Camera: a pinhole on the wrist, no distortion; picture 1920 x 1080 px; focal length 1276.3 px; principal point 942.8 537.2 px. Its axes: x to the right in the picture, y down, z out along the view. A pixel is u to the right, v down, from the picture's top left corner.
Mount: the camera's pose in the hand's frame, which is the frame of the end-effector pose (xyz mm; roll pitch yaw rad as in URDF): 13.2 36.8 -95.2 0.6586 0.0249 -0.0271
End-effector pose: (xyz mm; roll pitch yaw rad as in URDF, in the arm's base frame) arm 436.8 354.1 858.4 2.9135 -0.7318 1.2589
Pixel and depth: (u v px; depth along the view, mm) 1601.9 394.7 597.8
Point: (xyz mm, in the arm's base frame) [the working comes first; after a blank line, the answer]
In the camera's frame: 308.7 -66.7 597.8

302.8 935.2 768.9
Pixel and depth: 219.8 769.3 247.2
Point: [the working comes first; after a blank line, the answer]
In the camera's frame: -140.0 45.0 247.2

396.6 371.6 667.6
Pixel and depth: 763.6 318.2 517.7
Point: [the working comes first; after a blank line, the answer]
In the camera's frame: -72.7 -88.8 517.7

224.5 609.0 569.4
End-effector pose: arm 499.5 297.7 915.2 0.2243 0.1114 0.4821
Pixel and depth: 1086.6 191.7 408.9
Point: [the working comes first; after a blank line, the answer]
In the camera's frame: 46.1 -110.7 408.9

710.9 35.7 996.4
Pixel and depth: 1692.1 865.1 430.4
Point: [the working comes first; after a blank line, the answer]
In the camera's frame: 252.7 110.6 430.4

862.1 249.6 1149.7
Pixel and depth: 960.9 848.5 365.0
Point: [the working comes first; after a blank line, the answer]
In the camera's frame: 5.2 89.0 365.0

619.0 169.9 1126.9
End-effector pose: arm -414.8 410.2 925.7 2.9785 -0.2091 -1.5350
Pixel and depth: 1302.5 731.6 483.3
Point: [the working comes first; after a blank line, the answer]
In the camera's frame: 136.2 73.6 483.3

-258.3 191.3 607.9
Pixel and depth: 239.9 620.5 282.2
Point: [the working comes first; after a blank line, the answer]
In the camera's frame: -155.4 18.4 282.2

-326.1 517.7 739.8
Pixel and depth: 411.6 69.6 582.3
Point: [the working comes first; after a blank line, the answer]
In the camera's frame: -242.4 -213.3 582.3

15.3 590.1 568.1
